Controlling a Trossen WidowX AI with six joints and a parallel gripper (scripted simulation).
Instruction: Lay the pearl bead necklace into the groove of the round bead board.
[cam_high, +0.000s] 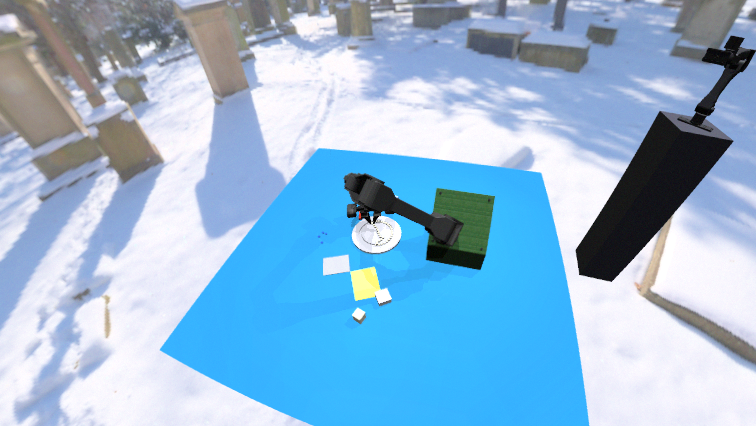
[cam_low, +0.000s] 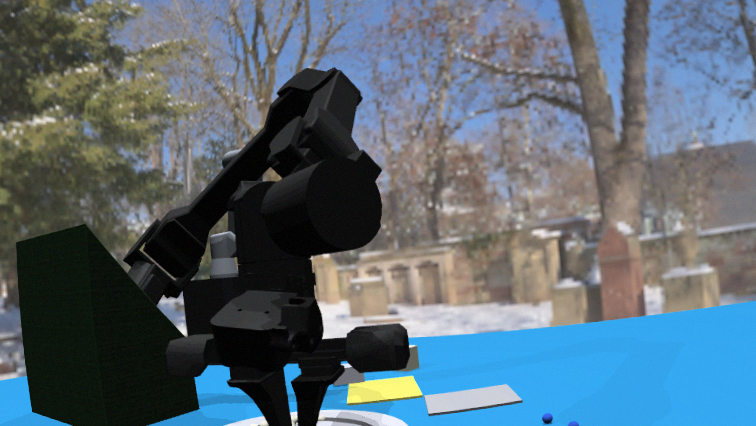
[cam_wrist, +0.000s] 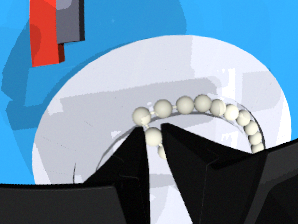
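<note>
Now: the round white bead board 3 cm behind my gripper tip, 4 cm to the left of it and 1 cm below it. The rest, counted from my gripper tip: red object (7 cm ahead, 7 cm to the right, 1 cm below); grey tile (5 cm ahead, 23 cm to the left, 1 cm below); white strip (11 cm ahead, 24 cm to the right, 1 cm below).
</note>
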